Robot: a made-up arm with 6 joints.
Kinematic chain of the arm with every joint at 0, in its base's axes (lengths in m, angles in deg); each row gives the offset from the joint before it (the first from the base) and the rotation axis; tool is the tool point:
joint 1: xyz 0 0 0.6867 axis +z
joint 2: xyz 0.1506 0 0 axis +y
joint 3: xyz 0 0 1.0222 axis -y
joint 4: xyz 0 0 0.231 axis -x
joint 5: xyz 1.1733 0 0 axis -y
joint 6: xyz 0.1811 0 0 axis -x
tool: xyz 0 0 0
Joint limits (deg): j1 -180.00..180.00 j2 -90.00..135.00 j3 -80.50..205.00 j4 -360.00..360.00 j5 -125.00..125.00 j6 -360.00..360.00
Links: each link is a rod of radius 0.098 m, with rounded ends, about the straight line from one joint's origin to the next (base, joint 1, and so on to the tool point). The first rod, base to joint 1, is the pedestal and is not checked.
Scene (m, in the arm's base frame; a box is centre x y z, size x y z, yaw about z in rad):
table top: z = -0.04
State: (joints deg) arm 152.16 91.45 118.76 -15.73 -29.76 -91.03
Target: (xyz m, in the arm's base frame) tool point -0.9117 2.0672 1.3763
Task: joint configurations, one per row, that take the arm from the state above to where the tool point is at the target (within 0.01 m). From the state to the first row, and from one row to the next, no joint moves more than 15 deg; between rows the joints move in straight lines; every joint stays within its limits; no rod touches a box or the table.
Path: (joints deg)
1: 139.18 92.55 120.52 -15.23 -29.99 -91.03
2: 126.20 93.65 122.29 -14.73 -30.21 -91.03
3: 113.23 94.76 124.05 -14.23 -30.44 -91.03

